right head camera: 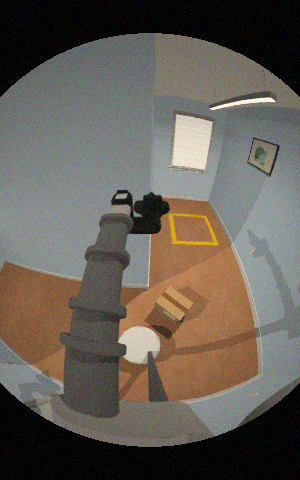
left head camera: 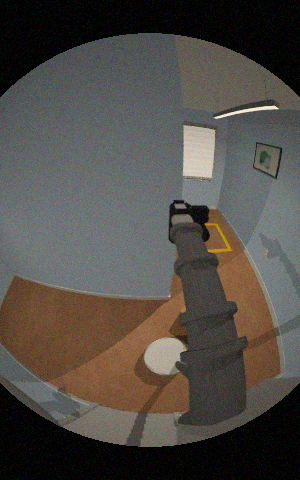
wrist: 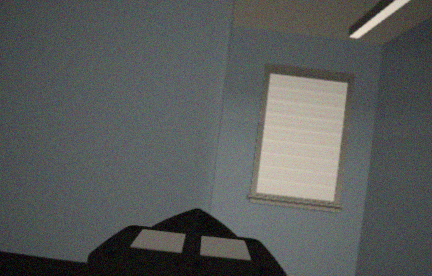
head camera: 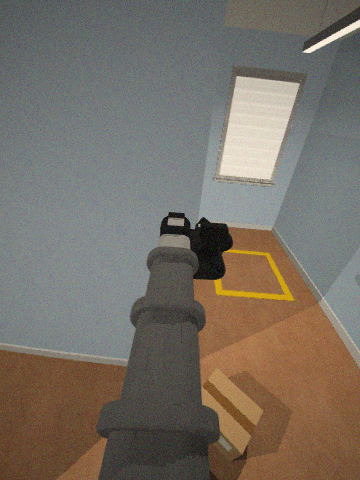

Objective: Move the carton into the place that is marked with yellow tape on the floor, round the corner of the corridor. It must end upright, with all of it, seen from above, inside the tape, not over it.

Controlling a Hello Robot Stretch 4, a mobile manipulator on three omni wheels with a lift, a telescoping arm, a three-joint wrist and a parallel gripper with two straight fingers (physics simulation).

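Places are measured from the robot's base along level axes (x right, y up, z back), in millimetres.
Pixels of known places: gripper, fingertip midpoint: [right head camera: 150, 193] [wrist: 195, 227] [head camera: 202, 220]; robot's base, link origin: [right head camera: 139, 343] [left head camera: 164, 355].
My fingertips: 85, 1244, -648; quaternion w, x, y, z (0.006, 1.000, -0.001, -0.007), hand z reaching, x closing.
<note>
Ahead of a thing's pixels: the offset from my fingertips to its top centre, as dx, dy, dz. "*": to the spot under its first point.
The tan carton @(+263, -994, +216) [head camera: 246, 404] [right head camera: 174, 303] with a brown tape strip along its top stands on the floor, turned at an angle to the walls. It is near the wall corner, outside the marked place. In the left head view it is mostly hidden behind the arm. The yellow tape outline [head camera: 255, 296] [left head camera: 220, 250] [right head camera: 195, 243] lies on the floor beyond it, near the window wall; my gripper covers its left part in the head view. My black gripper [head camera: 204, 222] [right head camera: 151, 197] [wrist: 195, 227] is shut and empty, raised and pointing forward, well above the floor and apart from the carton.
The blue wall [head camera: 100, 175] [left head camera: 100, 175] [right head camera: 80, 150] at left ends in a corner @(* +20, -1272, -158) [right head camera: 149, 280] beside the carton. The right wall [right head camera: 270, 210] runs along the corridor. A white disc [left head camera: 165, 356] [right head camera: 140, 345] is close to my base. A window [head camera: 260, 127] [wrist: 302, 137] is in the end wall.
</note>
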